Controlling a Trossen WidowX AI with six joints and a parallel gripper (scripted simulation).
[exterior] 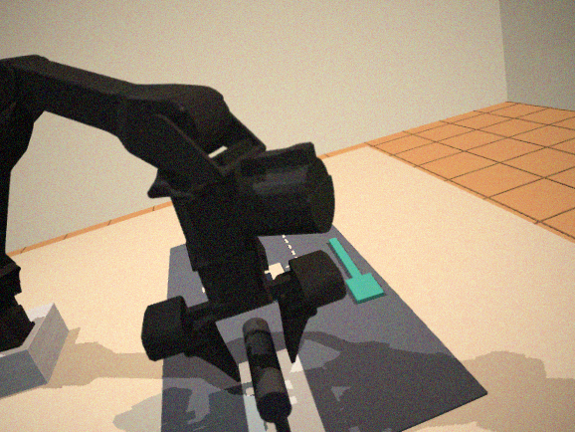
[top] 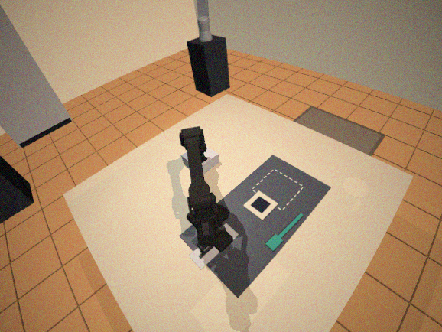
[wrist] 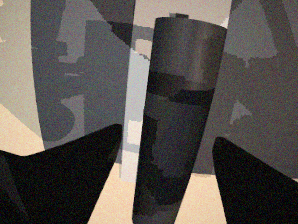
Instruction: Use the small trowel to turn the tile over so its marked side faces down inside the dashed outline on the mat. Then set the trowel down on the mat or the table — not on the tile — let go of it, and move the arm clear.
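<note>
My gripper tip is now 20 mm to the right of the dark-handled float and 30 mm above it. Also, from my gripper tip: white tile (10 mm ahead, 270 mm to the left, 60 mm below); teal trowel (160 mm ahead, 230 mm to the left, 60 mm below); grey mat (20 mm ahead, 240 mm to the left, 80 mm below).
</note>
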